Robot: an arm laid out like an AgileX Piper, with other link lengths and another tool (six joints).
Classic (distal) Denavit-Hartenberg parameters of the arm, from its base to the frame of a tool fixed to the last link. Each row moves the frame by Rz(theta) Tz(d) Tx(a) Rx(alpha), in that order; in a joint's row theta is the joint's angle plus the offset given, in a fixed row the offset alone. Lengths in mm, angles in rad.
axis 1: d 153.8; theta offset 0; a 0; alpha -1.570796
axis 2: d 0; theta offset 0.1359; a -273.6; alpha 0
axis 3: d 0; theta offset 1.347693; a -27.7; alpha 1.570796
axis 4: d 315.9; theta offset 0; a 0; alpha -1.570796
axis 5: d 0; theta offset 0; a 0; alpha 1.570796
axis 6: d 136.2; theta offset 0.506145; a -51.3; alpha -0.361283
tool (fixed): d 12.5; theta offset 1.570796; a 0; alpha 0
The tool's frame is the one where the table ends.
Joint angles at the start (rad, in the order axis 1, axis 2, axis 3, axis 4, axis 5, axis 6):
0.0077 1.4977 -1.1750 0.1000 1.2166 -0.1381
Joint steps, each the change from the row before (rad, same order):
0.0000 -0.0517 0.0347 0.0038 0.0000 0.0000
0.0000 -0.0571 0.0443 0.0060 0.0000 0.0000
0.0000 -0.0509 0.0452 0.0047 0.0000 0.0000
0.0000 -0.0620 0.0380 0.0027 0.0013 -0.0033
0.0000 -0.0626 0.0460 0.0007 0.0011 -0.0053
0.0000 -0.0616 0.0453 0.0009 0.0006 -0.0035
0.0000 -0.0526 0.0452 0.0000 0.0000 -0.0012
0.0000 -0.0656 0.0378 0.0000 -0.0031 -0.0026
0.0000 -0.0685 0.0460 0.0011 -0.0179 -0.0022
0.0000 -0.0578 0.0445 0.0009 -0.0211 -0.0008
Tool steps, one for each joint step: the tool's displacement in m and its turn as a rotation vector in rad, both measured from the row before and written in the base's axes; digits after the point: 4 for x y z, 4 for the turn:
-0.0110 0.0004 0.0070 0.0038 -0.0170 -0.0009
-0.0133 0.0006 0.0046 0.0060 -0.0128 -0.0013
-0.0129 0.0005 0.0012 0.0046 -0.0057 -0.0009
-0.0129 0.0004 0.0071 0.0023 -0.0230 0.0029
-0.0142 0.0002 0.0032 -0.0001 -0.0161 0.0052
-0.0138 0.0002 0.0022 0.0003 -0.0161 0.0033
-0.0126 0.0000 -0.0014 -0.0002 -0.0075 0.0012
-0.0123 0.0000 0.0049 -0.0004 -0.0312 0.0021
-0.0116 -0.0001 0.0027 0.0006 -0.0405 -0.0001
-0.0096 -0.0002 -0.0002 0.0007 -0.0343 -0.0018

